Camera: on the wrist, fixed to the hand. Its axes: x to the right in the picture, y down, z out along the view.
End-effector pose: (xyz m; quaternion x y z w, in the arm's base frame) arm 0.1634 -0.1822 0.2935 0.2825 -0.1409 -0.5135 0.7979
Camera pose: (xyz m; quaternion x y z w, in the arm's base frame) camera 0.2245 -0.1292 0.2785 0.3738 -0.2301 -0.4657 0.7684
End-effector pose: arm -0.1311 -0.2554 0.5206 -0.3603 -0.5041 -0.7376 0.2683
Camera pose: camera -0.0945 -0.3291 0.5197 -0.3498 -0.5891 -0.6482 0.3323
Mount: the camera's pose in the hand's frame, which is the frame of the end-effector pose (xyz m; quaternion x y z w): -0.0202 0.0529 -0.0597 0.1337 -0.0150 0.0353 0.9903
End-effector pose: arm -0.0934 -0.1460 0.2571 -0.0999 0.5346 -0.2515 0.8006
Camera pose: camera -0.1379 -0.0841 0.2263 0.0232 0.4873 -0.2908 0.8231
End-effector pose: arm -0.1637 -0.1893 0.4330 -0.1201 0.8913 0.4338 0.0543
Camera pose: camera -0.1576 -0.2014 0.5142 -0.0737 0.9441 0.3141 0.0679
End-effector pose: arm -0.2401 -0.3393 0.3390 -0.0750 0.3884 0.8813 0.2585
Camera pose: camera -0.2541 -0.4204 0.3389 -0.0128 0.5012 0.8311 0.2407
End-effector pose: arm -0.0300 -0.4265 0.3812 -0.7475 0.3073 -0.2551 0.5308
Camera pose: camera -0.0960 -0.4629 0.3481 -0.6622 0.2886 -0.2638 0.6392
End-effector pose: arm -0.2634 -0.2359 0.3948 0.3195 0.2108 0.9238 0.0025
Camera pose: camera -0.2757 -0.3101 0.3614 -0.3380 -0.3210 -0.8820 0.0697
